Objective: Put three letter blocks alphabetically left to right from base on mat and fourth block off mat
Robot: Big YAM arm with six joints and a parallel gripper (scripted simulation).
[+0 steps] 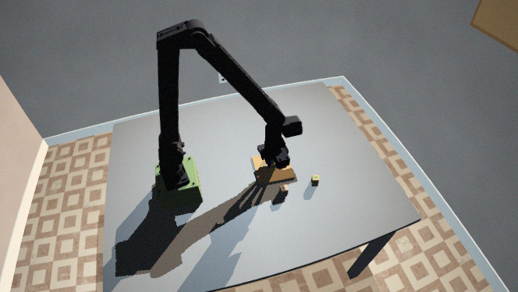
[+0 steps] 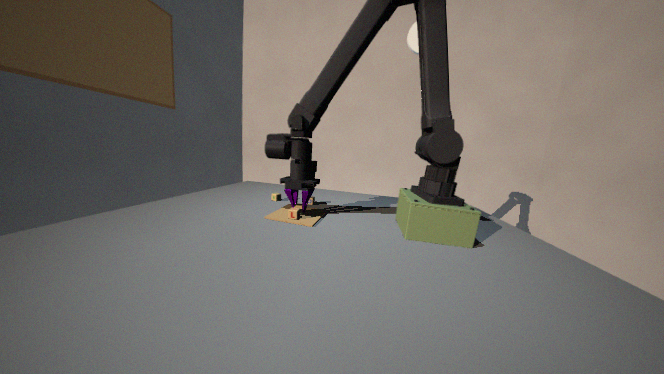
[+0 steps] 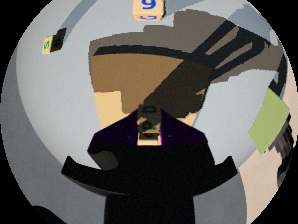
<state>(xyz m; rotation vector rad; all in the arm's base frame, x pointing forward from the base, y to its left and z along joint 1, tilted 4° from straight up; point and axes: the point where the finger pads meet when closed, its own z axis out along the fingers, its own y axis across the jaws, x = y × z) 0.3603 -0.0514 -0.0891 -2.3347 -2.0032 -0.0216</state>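
My hand is right at the block. The rest, counted from my hand: tan mat 1 cm below.
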